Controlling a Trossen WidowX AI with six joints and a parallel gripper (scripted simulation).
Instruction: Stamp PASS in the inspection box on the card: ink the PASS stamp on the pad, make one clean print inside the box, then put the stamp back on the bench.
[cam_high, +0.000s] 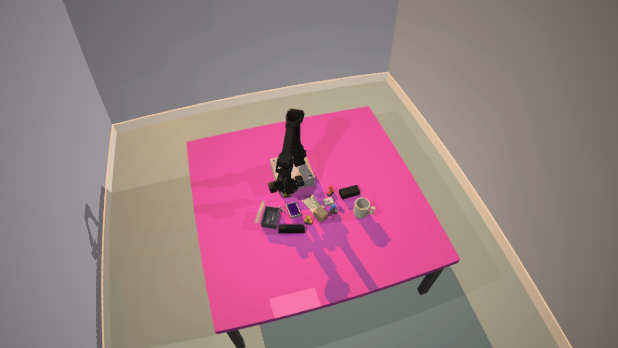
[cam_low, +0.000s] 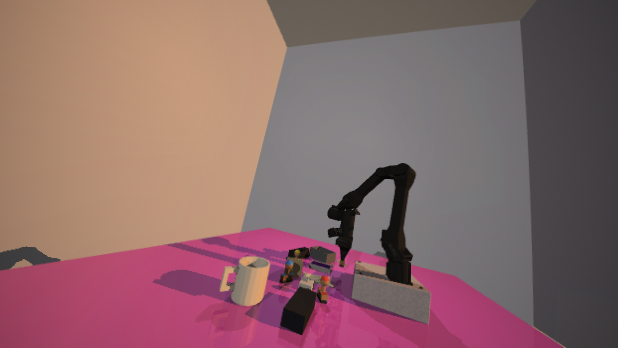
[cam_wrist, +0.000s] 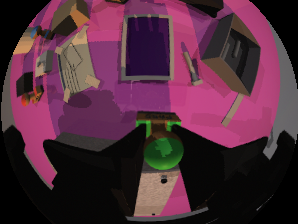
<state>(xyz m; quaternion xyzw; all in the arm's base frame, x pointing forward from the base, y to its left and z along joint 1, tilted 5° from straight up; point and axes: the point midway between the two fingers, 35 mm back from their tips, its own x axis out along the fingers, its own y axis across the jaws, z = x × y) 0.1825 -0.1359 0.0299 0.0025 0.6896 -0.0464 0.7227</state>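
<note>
Now: gripper tip 90 mm short of the purple ink pad, 50 mm above it and 10 mm to the right of it. Also, from my gripper tip: white card 120 mm to the left, 80 mm ahead, 60 mm below; dark tray 130 mm to the right, 100 mm ahead, 40 mm below; green-knobbed stamp right at my gripper tip.
</note>
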